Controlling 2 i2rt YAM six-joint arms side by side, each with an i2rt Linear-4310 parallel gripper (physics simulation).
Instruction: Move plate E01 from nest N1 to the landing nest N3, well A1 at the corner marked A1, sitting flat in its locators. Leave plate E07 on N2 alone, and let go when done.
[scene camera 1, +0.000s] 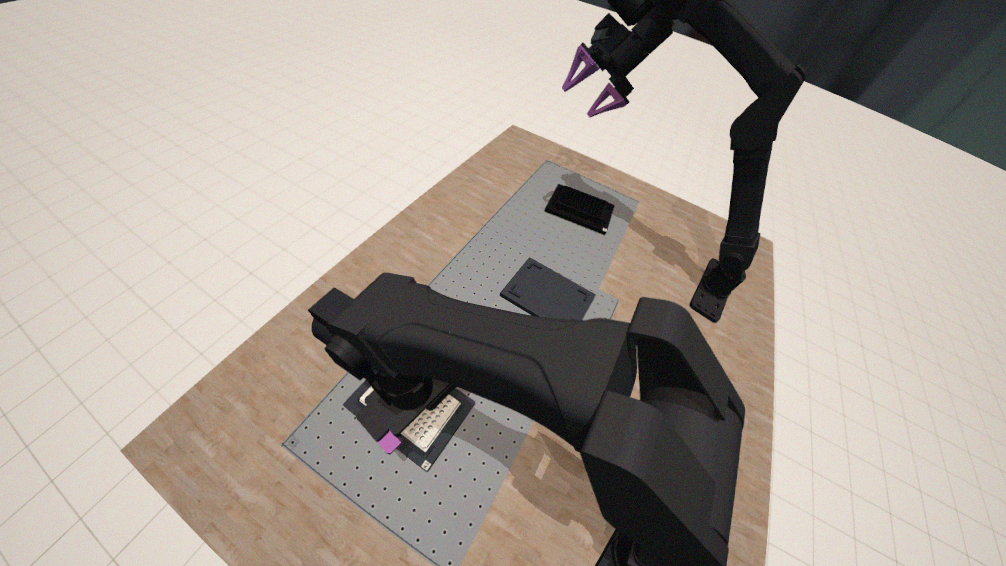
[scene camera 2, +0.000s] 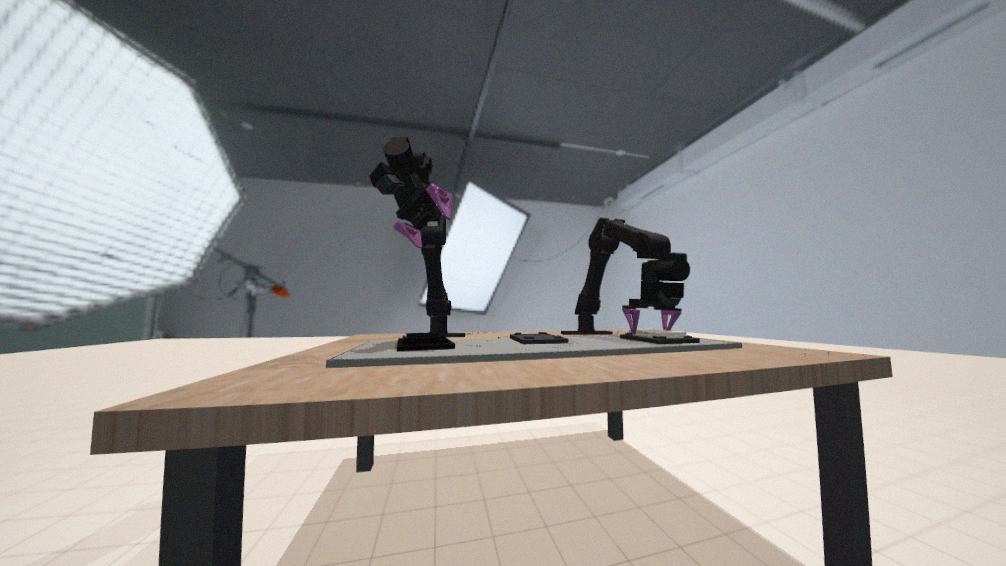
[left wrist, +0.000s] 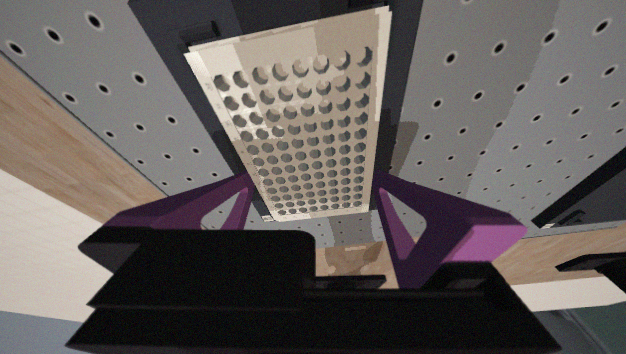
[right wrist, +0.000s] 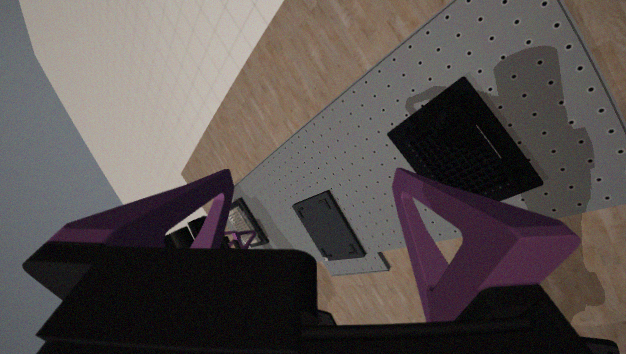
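The cream well plate (scene camera 1: 430, 423) (scene camera 2: 671, 333) (left wrist: 305, 115) (right wrist: 240, 218), apparently E01, lies in a dark nest (scene camera 1: 443, 437) (left wrist: 172, 55). Its name is not readable. My left gripper (scene camera 2: 650, 328) (left wrist: 313, 176) is open, with its fingers low on either side of the plate's long sides; in scene camera 1 the arm hides part of it. The middle nest (scene camera 1: 547, 287) (scene camera 2: 538, 338) (right wrist: 327, 226) is empty, with corner locators showing. A black plate (scene camera 1: 580, 205) (right wrist: 452, 145), apparently E07, sits on the far nest. My right gripper (scene camera 1: 578, 102) (scene camera 2: 435, 232) (right wrist: 313, 177) is open and empty, high above the table.
The grey perforated board (scene camera 1: 393, 492) (scene camera 2: 485, 351) (right wrist: 350, 135) carries the nests on the wooden table (scene camera 1: 232, 422) (scene camera 2: 492, 394). My left arm (scene camera 1: 492, 351) stretches low across the board between the cream plate and the middle nest in scene camera 1.
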